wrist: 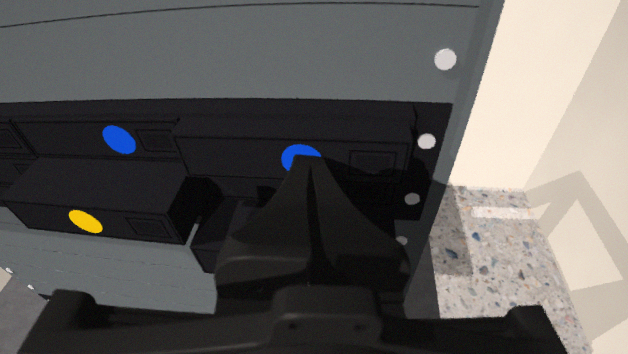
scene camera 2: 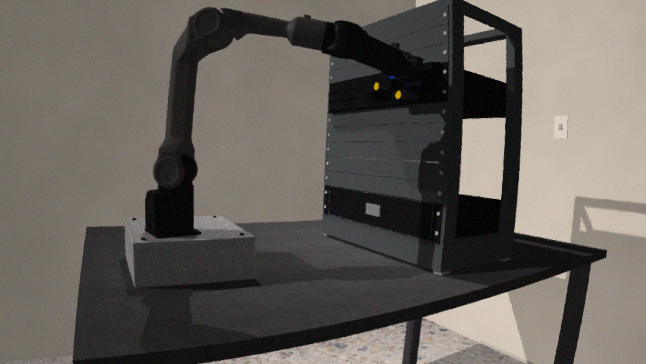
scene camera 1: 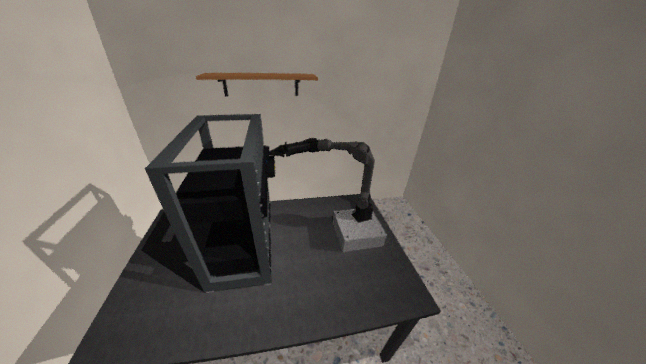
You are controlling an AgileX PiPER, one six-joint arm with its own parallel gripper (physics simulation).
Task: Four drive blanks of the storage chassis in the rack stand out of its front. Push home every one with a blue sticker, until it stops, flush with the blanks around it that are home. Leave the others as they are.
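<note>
My gripper (scene camera 1: 271, 154) (wrist: 307, 173) is shut and empty. Its tips are at the blue sticker of the upper right blank (wrist: 225, 155) and cover part of it. This blank stands a little out of the chassis (wrist: 437, 117). The other blank with a blue sticker (wrist: 119, 139) (scene camera 2: 391, 77), to its left, looks level with the blanks beside it. Below it, a blank with a yellow sticker (wrist: 85, 221) (scene camera 2: 376, 86) stands far out. A second blank standing out, lower right (wrist: 207, 247), is partly behind my fingers; its yellow sticker (scene camera 2: 398, 94) shows in scene camera 2.
The grey rack (scene camera 1: 252, 200) (scene camera 2: 452, 150) stands on the dark table (scene camera 1: 320, 300) (scene camera 2: 320, 310). Grey panels (wrist: 225, 55) lie above and below the chassis. The arm stands on a speckled block (scene camera 1: 365, 240) (scene camera 2: 195, 262). A wooden shelf (scene camera 1: 257, 76) hangs on the back wall.
</note>
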